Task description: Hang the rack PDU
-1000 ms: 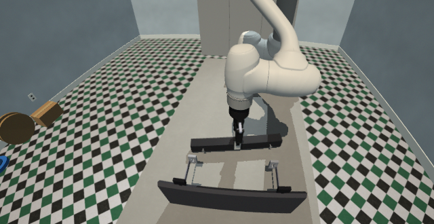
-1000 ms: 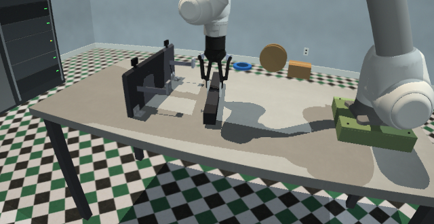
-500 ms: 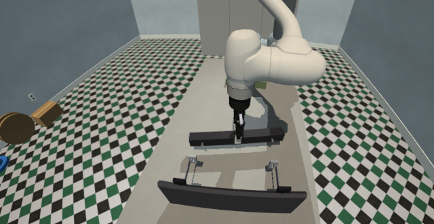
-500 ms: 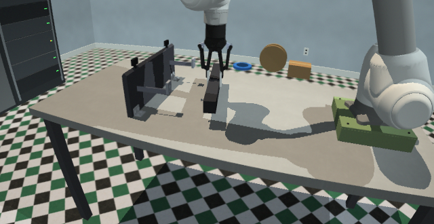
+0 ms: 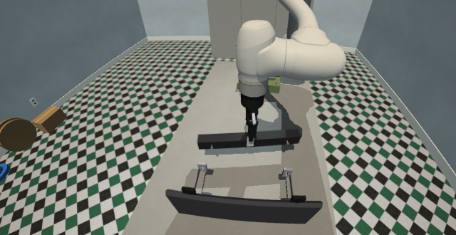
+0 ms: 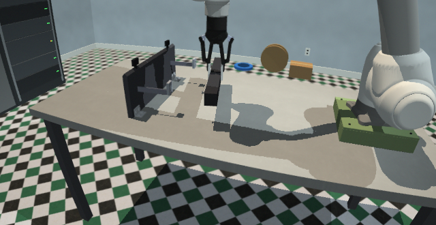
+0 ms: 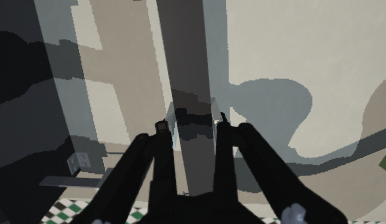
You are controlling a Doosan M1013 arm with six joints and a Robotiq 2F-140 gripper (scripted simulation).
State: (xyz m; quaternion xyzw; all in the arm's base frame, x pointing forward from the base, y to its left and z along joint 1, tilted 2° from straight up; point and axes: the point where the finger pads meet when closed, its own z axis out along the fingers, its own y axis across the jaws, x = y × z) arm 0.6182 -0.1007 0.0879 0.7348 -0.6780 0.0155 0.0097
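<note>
My gripper is now 2 cm short of the rack PDU and 2 cm above it. Round my hand: dark upright panel (27 cm ahead, 5 cm below, 3 cm to the right).
</note>
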